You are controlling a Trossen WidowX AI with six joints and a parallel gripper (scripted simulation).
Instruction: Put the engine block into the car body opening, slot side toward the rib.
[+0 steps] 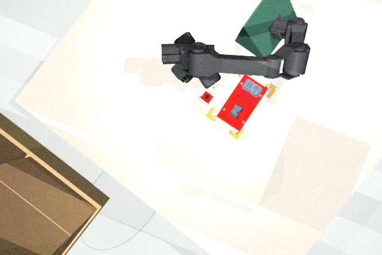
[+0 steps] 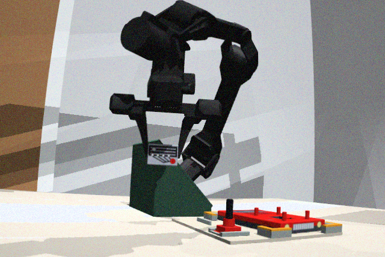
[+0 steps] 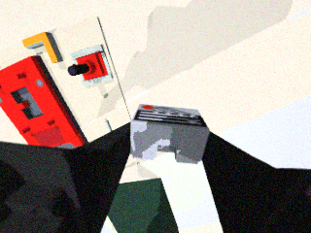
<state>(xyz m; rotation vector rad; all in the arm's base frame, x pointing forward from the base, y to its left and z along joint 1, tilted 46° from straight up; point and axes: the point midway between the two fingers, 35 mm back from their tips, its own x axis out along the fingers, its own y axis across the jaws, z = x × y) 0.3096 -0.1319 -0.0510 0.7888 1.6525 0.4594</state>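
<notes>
Right now the engine block is 1 cm above my gripper tip. Round my gripper tip: black peg: 10 cm to the left, 9 cm below, 6 cm ahead.
</notes>
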